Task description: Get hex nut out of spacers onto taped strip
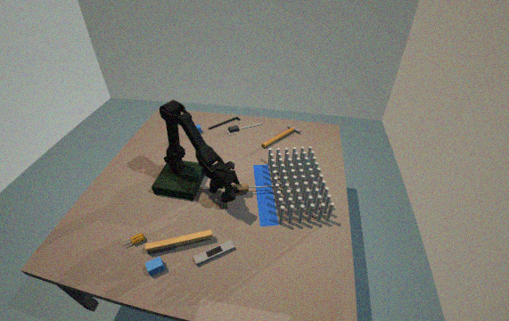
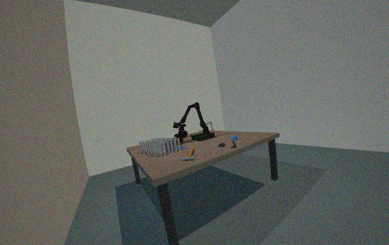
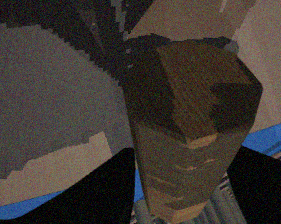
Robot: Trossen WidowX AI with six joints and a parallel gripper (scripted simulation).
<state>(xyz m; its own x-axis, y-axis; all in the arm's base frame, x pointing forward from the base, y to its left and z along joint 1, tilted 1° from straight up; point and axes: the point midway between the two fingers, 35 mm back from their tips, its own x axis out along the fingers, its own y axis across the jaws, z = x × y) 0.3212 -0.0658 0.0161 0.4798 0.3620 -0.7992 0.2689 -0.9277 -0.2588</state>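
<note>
My gripper tip is 120 mm short of the blue taped strip, 30 mm to the right of it and 40 mm above it. From my gripper tip the other things lie so: grey bar 20 mm behind, 330 mm to the right, 20 mm below; then hex nut 270 mm ahead, 80 mm to the left, 30 mm below; then thin hook tool 100 mm ahead, 30 mm to the left, 10 mm below.
</note>
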